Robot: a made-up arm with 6 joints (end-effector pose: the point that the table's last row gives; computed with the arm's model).
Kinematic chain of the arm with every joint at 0, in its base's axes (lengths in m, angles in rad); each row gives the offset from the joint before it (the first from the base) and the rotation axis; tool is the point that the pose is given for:
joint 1: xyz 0 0 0.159 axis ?
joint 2: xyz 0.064 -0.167 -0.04 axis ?
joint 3: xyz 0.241 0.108 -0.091 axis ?
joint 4: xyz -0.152 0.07 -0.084 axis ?
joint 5: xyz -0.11 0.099 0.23 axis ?
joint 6: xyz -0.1 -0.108 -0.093 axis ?
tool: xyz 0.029 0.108 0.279
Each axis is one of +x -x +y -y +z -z.
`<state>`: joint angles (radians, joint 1 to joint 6).
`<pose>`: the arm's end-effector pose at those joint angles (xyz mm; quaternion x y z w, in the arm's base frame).
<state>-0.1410 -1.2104 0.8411 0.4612 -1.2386 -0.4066</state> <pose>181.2 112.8 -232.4 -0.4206 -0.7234 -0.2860 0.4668</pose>
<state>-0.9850 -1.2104 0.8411 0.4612 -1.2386 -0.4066</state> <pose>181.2 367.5 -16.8 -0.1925 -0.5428 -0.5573 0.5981</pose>
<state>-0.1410 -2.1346 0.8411 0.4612 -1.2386 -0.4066</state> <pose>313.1 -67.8 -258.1 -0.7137 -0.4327 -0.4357 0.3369</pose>
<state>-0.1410 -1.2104 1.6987 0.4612 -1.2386 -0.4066</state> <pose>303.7 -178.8 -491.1 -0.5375 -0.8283 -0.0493 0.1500</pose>
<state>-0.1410 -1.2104 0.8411 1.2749 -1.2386 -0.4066</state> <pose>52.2 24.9 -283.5 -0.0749 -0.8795 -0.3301 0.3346</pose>
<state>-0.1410 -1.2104 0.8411 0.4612 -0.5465 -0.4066</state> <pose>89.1 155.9 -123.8 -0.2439 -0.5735 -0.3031 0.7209</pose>
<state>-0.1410 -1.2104 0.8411 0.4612 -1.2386 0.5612</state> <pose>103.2 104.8 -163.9 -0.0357 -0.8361 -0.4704 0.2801</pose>
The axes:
joint 1: -x
joint 2: +z
joint 3: -y
joint 4: +x
joint 5: +y
joint 6: -z

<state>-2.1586 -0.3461 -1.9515 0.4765 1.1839 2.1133</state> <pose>448.3 280.9 -83.4 -0.3615 0.3993 0.6773 0.5011</pose>
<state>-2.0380 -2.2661 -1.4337 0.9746 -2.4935 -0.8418</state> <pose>128.7 110.3 -302.4 0.0151 0.7931 -0.2866 0.5372</pose>
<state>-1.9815 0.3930 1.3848 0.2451 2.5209 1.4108</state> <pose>222.1 249.9 323.3 0.4123 0.4200 0.0779 0.8047</pose>
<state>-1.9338 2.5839 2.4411 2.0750 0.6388 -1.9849</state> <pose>-406.8 -85.4 579.1 0.6245 -0.0556 0.4915 0.6045</pose>
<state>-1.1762 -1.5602 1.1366 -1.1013 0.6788 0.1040</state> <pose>654.4 157.5 -237.2 -0.1662 0.5527 -0.7027 0.4161</pose>
